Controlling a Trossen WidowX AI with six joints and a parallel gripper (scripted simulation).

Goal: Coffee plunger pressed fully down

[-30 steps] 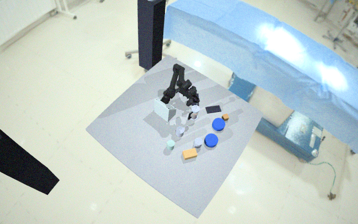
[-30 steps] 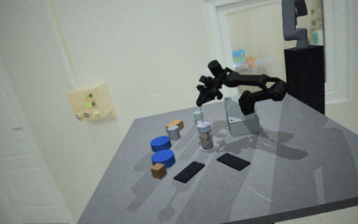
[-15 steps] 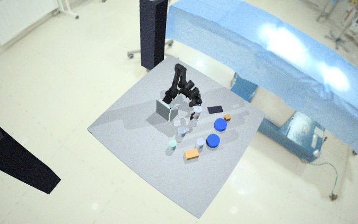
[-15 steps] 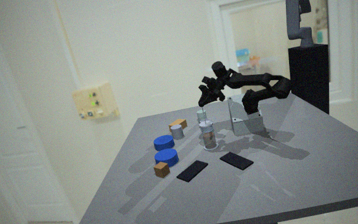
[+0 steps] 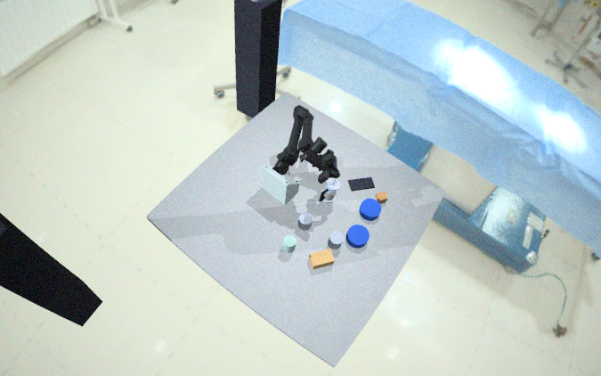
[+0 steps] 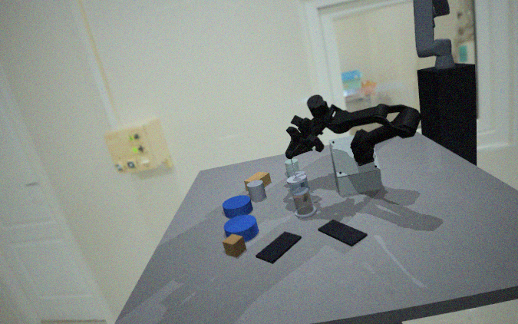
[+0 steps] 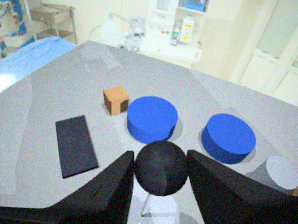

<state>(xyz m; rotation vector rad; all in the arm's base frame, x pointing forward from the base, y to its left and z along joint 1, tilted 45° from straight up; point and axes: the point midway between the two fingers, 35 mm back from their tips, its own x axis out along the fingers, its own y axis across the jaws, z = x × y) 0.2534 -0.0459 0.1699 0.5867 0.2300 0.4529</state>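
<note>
The coffee press lies 20 mm behind my gripper tip, 20 mm to the right of it and 120 mm below it. Round my gripper tip: cube 240 mm ahead, 160 mm to the left, 210 mm below.
</note>
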